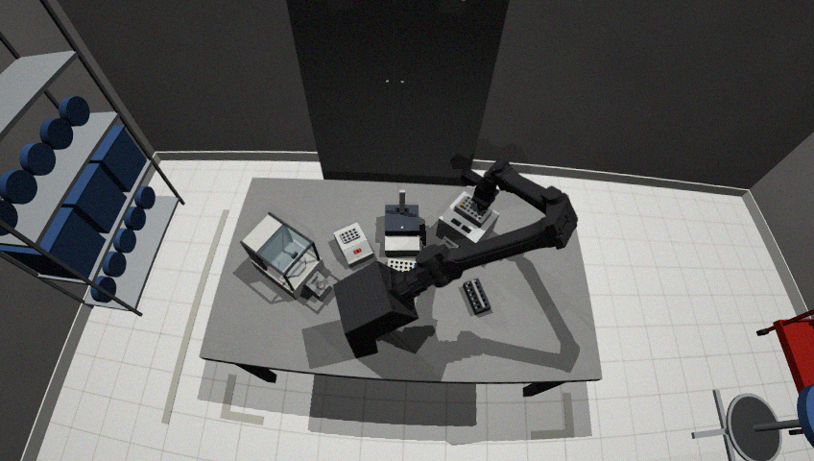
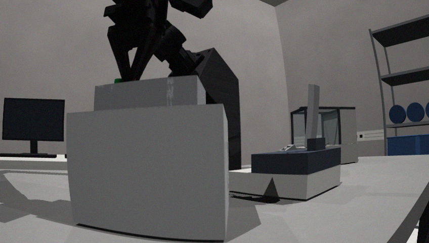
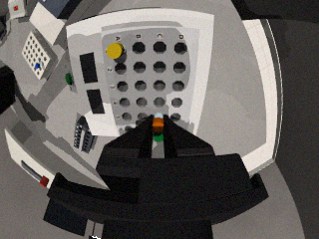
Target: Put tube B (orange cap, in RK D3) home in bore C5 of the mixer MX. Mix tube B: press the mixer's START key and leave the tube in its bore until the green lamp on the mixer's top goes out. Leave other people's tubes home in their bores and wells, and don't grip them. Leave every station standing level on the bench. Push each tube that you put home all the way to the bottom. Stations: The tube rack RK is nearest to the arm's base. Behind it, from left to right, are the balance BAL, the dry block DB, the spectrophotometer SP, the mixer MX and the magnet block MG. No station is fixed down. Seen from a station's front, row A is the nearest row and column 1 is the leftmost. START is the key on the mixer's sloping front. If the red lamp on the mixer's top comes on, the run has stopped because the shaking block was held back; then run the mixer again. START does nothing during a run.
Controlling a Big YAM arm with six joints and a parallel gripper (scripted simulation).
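Right now the green-capped tube is 1 cm behind my hand, 1 cm to the right of it and 2 cm below it. From my hand the other things lie so: yellow-capped tube: 2 cm ahead, 8 cm to the left, 2 cm below; green start key: 11 cm behind, 15 cm to the left, 11 cm below; perforated shaking block: 1 cm ahead, 2 cm to the left, 3 cm below.
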